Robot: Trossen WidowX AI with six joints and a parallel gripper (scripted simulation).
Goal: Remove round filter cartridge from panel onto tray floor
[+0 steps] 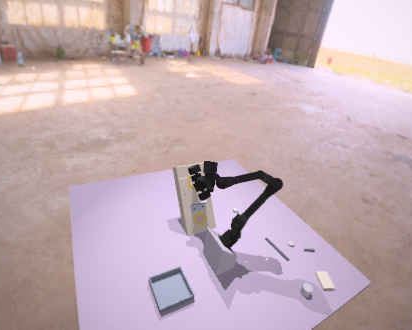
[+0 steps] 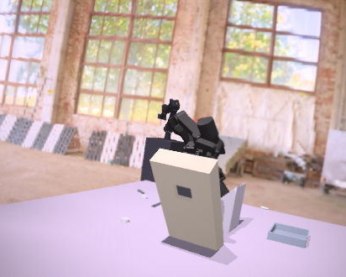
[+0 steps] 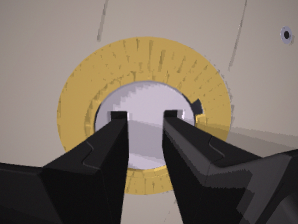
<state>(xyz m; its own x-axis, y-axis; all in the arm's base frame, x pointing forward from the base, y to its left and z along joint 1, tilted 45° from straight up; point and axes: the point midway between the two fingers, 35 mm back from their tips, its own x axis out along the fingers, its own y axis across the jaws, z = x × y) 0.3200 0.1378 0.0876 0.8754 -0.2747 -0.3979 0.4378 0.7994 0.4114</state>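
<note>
My gripper tip is 40 mm past the beige service panel, 10 mm to the left of it and 80 mm above it. Also, from my gripper tip: tan block 640 mm behind, 490 mm to the right, 220 mm below; tray 450 mm behind, 240 mm to the left, 220 mm below; round filter cartridge 10 mm ahead, 10 mm below.
</note>
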